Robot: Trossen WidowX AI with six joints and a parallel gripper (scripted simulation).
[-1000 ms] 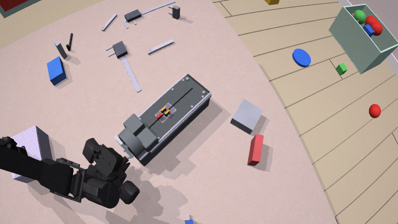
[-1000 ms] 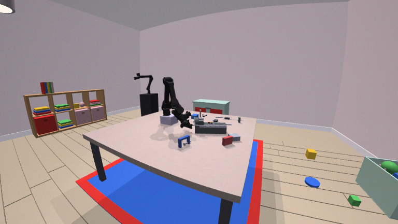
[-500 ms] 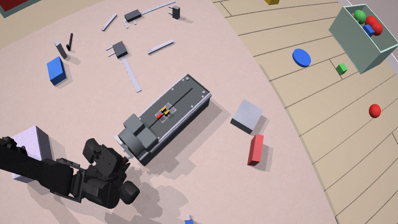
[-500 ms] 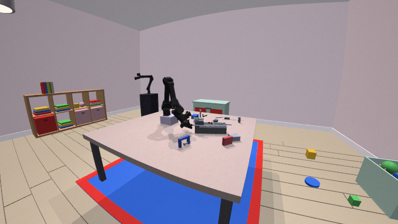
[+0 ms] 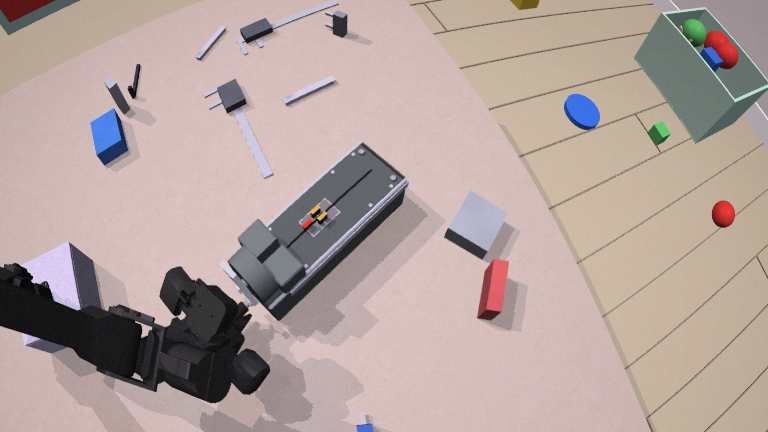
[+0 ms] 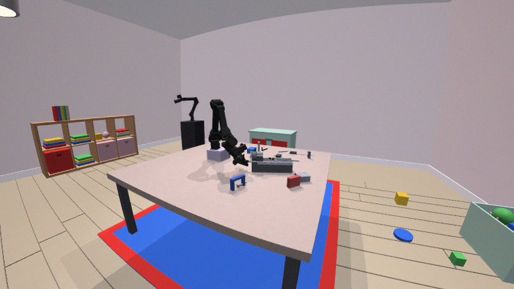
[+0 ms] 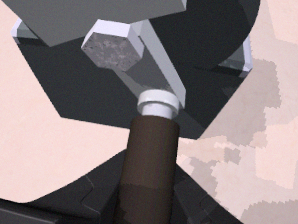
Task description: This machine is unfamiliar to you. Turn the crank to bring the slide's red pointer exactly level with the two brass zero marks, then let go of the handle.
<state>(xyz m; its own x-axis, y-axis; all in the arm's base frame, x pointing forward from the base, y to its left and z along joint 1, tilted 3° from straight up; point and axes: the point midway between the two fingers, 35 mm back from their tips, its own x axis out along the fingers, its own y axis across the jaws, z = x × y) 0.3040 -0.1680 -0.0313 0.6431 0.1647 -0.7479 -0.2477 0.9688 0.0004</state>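
My gripper tip is now 2 cm past the dark brown crank handle, 1 cm to the left of it and 3 cm below it. From my gripper tip the other things lie so: red pointer: 14 cm ahead, 5 cm to the left, 5 cm above; red block: 31 cm ahead, 15 cm to the right, 1 cm below; grey block: 35 cm ahead, 6 cm to the right, 2 cm below.
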